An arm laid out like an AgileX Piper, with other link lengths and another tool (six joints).
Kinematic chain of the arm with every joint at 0, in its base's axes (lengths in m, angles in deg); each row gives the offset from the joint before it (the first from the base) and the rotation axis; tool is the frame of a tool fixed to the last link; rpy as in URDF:
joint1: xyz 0 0 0.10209 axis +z
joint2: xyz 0 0 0 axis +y
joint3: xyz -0.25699 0 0.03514 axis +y
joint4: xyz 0.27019 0 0.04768 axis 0.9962 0 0.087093
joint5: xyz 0 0 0 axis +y
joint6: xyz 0.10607 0 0.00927 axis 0.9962 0 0.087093
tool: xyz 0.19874 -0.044 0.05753 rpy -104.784 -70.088 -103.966
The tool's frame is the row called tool.
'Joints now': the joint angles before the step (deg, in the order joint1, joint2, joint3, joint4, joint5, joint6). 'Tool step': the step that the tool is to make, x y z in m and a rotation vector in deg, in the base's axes. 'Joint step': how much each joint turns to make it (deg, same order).
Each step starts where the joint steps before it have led.
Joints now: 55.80, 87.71, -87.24, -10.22, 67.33, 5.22
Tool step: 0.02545, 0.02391, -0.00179, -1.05, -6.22, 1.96
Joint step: 1.81, 3.87, -0.05, -6.29, -6.28, 1.19
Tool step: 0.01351, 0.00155, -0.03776, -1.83, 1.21, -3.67
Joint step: 0.08, 5.42, -0.01, -2.44, -1.92, 5.24
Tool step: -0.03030, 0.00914, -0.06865, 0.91, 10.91, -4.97
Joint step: 0.14, 5.81, 0.02, 8.02, 0.25, 4.47
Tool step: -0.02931, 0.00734, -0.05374, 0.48, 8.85, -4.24
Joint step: 0.00, 5.11, -0.06, 7.04, -0.42, 2.86
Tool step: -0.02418, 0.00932, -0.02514, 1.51, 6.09, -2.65
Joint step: -0.06, 2.47, -0.22, 5.98, -0.26, 0.90
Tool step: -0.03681, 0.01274, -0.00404, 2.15, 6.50, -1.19
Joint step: 0.72, 0.00, -0.41, 6.92, 2.02, 0.00
